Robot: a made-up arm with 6 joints.
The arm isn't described. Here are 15 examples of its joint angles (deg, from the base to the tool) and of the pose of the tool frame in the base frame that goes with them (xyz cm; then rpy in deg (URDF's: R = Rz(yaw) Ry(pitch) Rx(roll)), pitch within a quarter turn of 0, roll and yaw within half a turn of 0).
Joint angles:
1: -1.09 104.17 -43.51 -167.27 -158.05 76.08
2: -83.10 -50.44 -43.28 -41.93 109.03 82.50
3: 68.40 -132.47 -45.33 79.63 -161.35 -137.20
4: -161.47 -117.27 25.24 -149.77 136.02 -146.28
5: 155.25 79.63 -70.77 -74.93 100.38 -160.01
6: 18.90 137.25 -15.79 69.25 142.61 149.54
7: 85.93 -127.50 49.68 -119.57 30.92 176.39
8: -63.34 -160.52 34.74 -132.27 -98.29 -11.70
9: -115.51 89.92 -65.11 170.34 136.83 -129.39
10: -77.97 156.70 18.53 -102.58 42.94 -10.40
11: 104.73 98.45 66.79 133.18 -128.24 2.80
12: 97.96 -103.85 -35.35 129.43 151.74 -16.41
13: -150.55 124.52 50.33 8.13 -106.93 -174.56
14: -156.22 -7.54 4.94 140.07 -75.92 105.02
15: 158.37 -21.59 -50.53 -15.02 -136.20 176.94
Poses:
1: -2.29 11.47 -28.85 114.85 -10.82 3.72
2: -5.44 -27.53 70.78 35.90 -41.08 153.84
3: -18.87 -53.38 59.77 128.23 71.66 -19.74
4: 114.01 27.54 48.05 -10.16 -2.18 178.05
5: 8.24 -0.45 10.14 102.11 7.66 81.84
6: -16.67 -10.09 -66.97 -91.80 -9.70 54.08
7: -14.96 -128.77 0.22 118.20 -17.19 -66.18
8: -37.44 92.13 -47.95 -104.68 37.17 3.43
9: 11.73 -2.23 -7.76 -73.35 -66.82 -98.55
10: -5.65 38.77 -77.45 -41.36 22.19 147.92
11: -42.34 129.54 -16.51 -97.56 -51.48 -8.41
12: -1.21 -45.05 86.13 -113.35 68.39 -165.33
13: -73.07 -27.94 -85.05 -3.23 -1.27 37.23
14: -56.13 -34.55 116.48 167.49 -51.15 120.81
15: -34.78 25.96 48.19 -10.44 13.64 -32.27
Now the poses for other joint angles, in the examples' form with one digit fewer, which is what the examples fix.
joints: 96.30 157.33 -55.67 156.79 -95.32 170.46
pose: -6.1 -42.8 3.7 -135.4 54.9 -40.7
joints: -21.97 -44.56 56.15 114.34 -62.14 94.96
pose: -64.4 31.2 148.0 -84.4 -23.0 -140.9
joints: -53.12 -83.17 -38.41 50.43 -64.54 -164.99
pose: -16.3 9.3 95.5 131.6 6.1 -97.5
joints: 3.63 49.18 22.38 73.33 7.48 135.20
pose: 124.4 4.5 45.1 154.9 24.4 11.5
